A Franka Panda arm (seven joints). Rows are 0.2 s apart.
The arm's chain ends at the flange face. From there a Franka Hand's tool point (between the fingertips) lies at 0.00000 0.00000 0.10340 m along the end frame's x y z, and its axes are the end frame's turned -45 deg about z.
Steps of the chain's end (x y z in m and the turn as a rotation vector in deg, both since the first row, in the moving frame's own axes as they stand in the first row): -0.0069 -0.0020 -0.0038 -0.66 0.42 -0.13; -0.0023 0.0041 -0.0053 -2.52 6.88 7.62; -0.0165 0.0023 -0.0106 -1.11 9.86 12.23; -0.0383 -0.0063 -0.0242 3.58 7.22 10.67; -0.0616 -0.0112 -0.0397 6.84 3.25 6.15; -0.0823 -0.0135 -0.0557 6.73 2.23 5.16
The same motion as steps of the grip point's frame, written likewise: -0.0038 -0.0049 -0.0038 -0.76 -0.17 -0.13; 0.0002 0.0136 -0.0061 -6.65 3.08 7.62; -0.0038 0.0050 -0.0121 -7.76 6.19 12.23; -0.0094 -0.0257 -0.0252 -2.57 7.64 10.67; -0.0226 -0.0553 -0.0406 2.54 7.13 6.15; -0.0370 -0.0729 -0.0565 3.18 6.34 5.16
